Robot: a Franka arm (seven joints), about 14 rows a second.
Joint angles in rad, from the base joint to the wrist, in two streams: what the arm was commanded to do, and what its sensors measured. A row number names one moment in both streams.
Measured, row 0:
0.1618 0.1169 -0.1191 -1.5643 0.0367 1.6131 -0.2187
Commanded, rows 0 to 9:
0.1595 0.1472 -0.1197 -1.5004 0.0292 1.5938 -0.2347
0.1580 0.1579 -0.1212 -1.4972 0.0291 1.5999 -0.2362
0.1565 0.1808 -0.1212 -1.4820 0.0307 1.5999 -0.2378
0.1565 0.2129 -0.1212 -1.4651 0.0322 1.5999 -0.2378
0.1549 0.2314 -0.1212 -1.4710 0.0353 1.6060 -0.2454
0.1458 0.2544 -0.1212 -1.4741 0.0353 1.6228 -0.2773
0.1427 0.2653 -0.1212 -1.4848 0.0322 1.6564 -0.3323
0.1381 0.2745 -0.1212 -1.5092 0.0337 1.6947 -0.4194
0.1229 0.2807 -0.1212 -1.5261 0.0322 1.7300 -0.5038
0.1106 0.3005 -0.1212 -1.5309 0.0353 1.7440 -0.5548
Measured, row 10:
0.1391 0.2793 -0.1239 -1.5288 0.0367 1.7167 -0.4411
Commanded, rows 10 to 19:
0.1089 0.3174 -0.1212 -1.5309 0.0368 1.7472 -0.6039
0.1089 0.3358 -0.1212 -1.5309 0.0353 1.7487 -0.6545
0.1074 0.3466 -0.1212 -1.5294 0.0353 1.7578 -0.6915
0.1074 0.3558 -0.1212 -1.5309 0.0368 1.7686 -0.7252
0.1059 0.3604 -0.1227 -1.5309 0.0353 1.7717 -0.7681
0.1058 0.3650 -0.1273 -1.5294 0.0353 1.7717 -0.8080
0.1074 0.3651 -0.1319 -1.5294 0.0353 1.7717 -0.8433
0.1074 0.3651 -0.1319 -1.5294 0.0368 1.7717 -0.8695
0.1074 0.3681 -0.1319 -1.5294 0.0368 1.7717 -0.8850
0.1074 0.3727 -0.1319 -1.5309 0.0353 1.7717 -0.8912
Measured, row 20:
0.1109 0.3662 -0.1311 -1.5369 0.0367 1.7698 -0.8517
